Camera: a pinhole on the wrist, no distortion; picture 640 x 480 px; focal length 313.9 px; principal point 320.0 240.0 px. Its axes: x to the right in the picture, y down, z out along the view. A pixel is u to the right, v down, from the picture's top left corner.
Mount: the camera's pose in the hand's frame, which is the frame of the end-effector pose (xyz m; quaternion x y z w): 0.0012 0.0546 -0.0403 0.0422 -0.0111 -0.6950 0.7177
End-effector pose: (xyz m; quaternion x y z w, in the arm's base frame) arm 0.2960 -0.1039 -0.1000 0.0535 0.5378 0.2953 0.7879
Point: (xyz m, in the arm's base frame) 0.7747 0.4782 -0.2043
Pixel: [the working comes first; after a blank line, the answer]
In the camera's frame: -0.1918 0.5526 0.5052

outside the picture
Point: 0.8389 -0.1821 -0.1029
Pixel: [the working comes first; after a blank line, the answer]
In the camera's frame: 0.3227 0.1216 0.5045

521 316
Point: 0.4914 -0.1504 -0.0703
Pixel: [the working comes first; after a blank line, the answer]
In the camera's frame: 0.1511 0.0099 0.2201

535 254
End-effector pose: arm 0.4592 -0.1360 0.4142 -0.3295 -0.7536 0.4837 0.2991
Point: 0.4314 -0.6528 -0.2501
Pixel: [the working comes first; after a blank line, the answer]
In the camera's frame: -0.4322 -0.4214 0.5870

89 15
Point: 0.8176 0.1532 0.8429
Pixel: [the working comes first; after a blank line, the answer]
In the camera's frame: 0.3112 0.0163 -0.5307

behind the camera
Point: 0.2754 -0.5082 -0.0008
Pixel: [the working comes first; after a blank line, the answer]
In the camera's frame: -0.2047 -0.1915 0.5341

200 127
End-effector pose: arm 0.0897 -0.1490 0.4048 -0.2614 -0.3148 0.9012 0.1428
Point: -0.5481 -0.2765 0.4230
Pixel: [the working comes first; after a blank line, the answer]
In the camera's frame: -0.0944 0.4998 0.4327

outside the picture
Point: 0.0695 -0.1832 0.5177
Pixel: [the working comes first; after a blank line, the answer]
In the camera's frame: 0.0915 -0.0340 0.1506

511 169
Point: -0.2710 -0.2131 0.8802
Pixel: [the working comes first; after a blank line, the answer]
In the camera's frame: 0.2549 0.1233 0.5942

455 305
